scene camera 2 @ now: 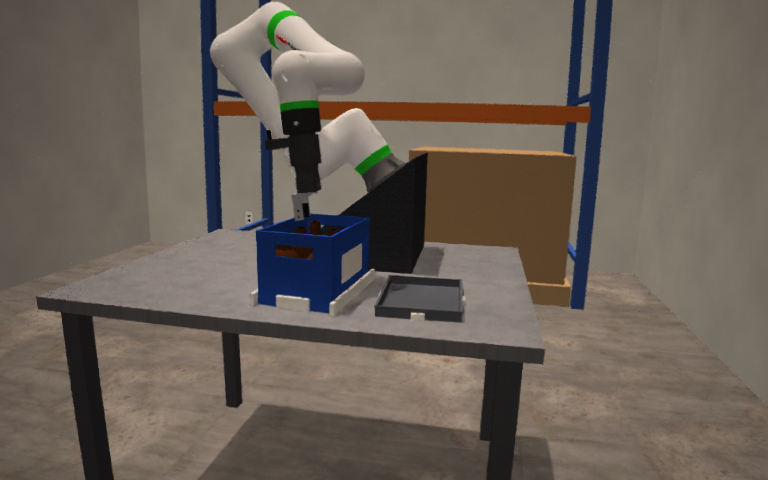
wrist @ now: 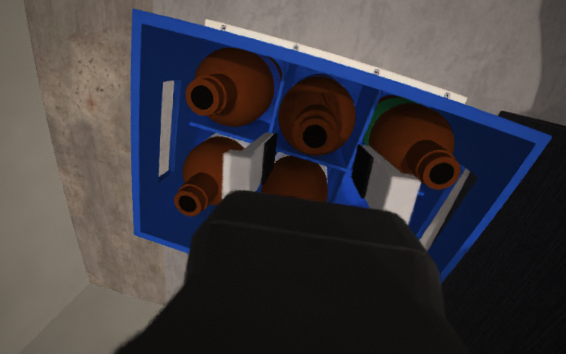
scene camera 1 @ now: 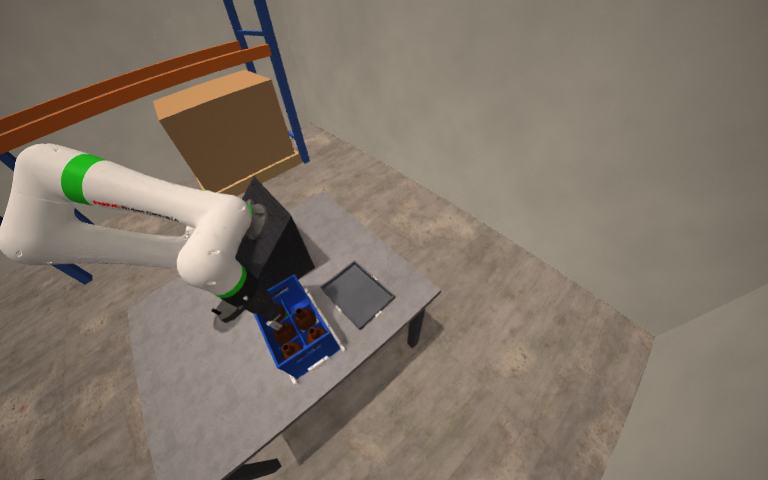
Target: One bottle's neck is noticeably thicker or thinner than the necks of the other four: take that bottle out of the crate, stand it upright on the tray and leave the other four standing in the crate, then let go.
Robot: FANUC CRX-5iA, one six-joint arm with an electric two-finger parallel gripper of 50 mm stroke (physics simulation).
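Places are measured from the arm's base along level axes (x ahead, y left, z up), in metres.
Pixels of known places: gripper, fingertip midpoint: (scene camera 2: 302, 218) (wrist: 314, 155) (scene camera 1: 275, 321); arm's base, origin of the base link: (scene camera 2: 388, 180) (scene camera 1: 256, 222).
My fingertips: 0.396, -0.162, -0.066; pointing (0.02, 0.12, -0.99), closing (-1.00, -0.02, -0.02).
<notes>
Ahead of a thing's pixels: the offset from my fingertips to its top centre, as dx, dy, dz. "spot": to the spot under its first point. Level surfaces: height alone.
The blue crate @[+0.004, +0.037, -0.010] (scene camera 1: 295, 367) (scene camera 2: 294, 283) (wrist: 137, 130) holds five brown bottles. In the wrist view, three stand in the upper row: left bottle @[+0.085, -0.022, -0.022] (wrist: 240, 90), middle bottle @[+0.002, -0.006, -0.022] (wrist: 320, 105) and right bottle @[-0.093, +0.006, -0.022] (wrist: 412, 132). Below are a lower-left bottle @[+0.102, +0.071, -0.022] (wrist: 205, 162) and a lower-middle bottle @[+0.012, +0.079, -0.022] (wrist: 296, 180), whose neck is hidden behind the gripper. I cannot clearly tell which neck differs. My gripper (scene camera 1: 280, 320) (scene camera 2: 303, 216) (wrist: 314, 155) is open and empty above the crate, fingers wide on either side of the upper middle bottle's neck. The dark grey tray @[spot: +0.032, +0.301, -0.180] (scene camera 1: 357, 294) (scene camera 2: 419, 297) bears no bottle.
White guide strips (scene camera 1: 325, 319) (scene camera 2: 353, 291) (wrist: 335, 60) flank the crate on the grey table @[dz -0.185] (scene camera 1: 198, 384) (scene camera 2: 169, 277). The black robot pedestal (scene camera 1: 288, 249) (scene camera 2: 399, 226) stands behind the crate. A large cardboard box (scene camera 1: 226, 135) (scene camera 2: 498, 209) stands at the back.
</notes>
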